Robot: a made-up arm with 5 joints.
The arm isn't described. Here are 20 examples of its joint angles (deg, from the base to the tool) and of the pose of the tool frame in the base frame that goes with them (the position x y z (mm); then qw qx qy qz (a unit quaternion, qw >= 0)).
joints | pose
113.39 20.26 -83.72 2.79 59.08 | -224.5 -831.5 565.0 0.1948 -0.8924 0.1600 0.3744
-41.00 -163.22 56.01 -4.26 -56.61 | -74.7 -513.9 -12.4 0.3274 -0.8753 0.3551 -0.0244
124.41 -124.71 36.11 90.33 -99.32 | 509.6 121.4 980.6 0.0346 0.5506 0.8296 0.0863
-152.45 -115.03 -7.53 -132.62 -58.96 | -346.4 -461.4 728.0 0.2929 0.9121 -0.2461 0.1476
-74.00 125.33 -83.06 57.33 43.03 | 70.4 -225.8 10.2 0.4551 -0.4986 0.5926 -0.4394
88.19 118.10 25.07 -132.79 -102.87 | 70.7 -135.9 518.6 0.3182 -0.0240 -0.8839 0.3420
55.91 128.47 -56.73 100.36 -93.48 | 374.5 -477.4 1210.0 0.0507 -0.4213 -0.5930 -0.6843
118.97 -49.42 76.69 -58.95 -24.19 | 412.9 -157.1 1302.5 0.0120 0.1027 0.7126 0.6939
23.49 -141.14 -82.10 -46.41 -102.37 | 441.2 -716.1 933.3 0.3400 0.2658 -0.0501 -0.9007
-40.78 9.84 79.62 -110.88 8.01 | -207.2 233.0 234.3 0.9732 -0.1963 0.0932 0.0753
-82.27 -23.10 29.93 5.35 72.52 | -232.7 -623.7 1065.0 0.0432 -0.4394 0.4251 0.7901
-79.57 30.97 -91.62 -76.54 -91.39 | 15.2 126.8 785.1 0.5174 -0.0558 0.7557 0.3976
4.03 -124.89 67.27 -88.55 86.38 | 834.9 116.6 96.1 0.6097 0.1469 0.5632 -0.5381
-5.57 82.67 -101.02 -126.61 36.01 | -305.8 -85.8 1017.5 0.1455 0.6125 -0.7657 -0.1317
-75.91 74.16 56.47 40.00 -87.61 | -538.5 -489.6 518.4 0.1470 0.6668 -0.7014 0.2044
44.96 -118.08 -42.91 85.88 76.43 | 52.1 -367.2 257.4 0.6352 -0.7580 0.1201 0.0865
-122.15 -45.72 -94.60 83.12 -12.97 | 222.4 -30.2 936.1 0.7816 0.5263 0.3286 0.0644
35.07 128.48 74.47 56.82 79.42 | 564.0 -6.6 995.3 0.1843 0.2777 0.8975 0.2889
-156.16 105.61 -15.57 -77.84 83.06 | 154.7 -997.2 184.9 0.2939 -0.4167 0.1774 -0.8417
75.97 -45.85 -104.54 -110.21 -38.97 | 102.8 217.8 913.1 0.9324 0.0837 0.3511 -0.0172
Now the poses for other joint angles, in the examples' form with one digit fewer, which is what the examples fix.
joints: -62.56 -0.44 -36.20 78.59 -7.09
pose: -322 -424 552 0.442 0.365 -0.359 0.737
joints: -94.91 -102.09 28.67 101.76 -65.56
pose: -389 -171 732 0.603 0.239 0.161 0.744
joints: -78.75 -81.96 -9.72 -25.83 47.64
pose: -27 399 891 0.242 -0.072 0.924 0.288
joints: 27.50 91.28 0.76 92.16 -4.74
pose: 498 -171 328 0.732 -0.099 0.476 -0.476
